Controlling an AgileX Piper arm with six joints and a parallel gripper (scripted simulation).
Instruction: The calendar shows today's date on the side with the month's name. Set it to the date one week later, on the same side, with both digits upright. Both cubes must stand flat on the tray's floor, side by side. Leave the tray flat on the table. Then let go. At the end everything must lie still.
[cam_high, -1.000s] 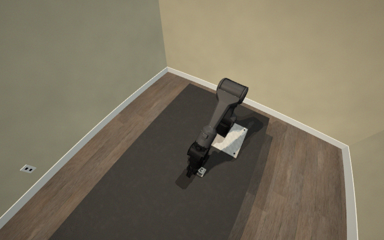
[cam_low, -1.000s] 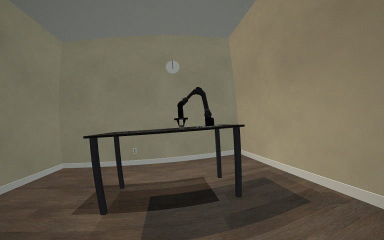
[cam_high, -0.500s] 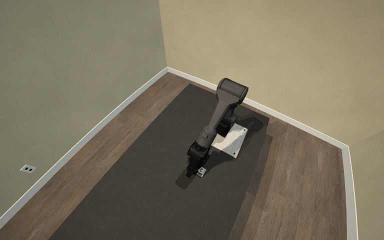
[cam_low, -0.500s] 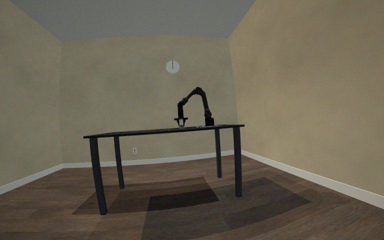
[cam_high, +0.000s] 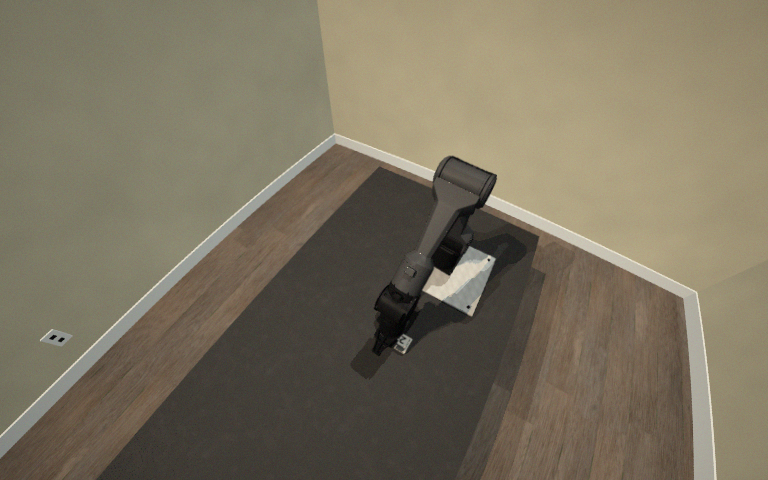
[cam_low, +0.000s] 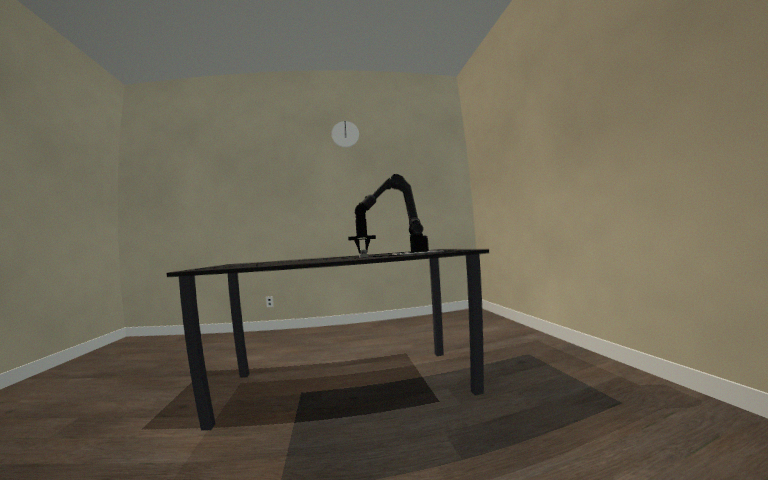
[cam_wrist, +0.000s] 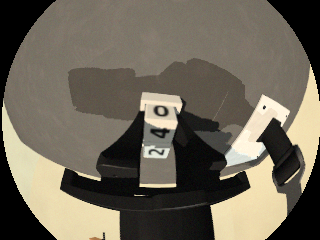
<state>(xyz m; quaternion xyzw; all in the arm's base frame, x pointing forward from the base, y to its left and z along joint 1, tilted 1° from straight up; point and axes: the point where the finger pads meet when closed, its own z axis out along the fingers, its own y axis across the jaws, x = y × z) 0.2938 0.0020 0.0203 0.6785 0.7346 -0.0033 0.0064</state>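
Now: hand 2 cm to the right of the white tray and 2 cm above it.
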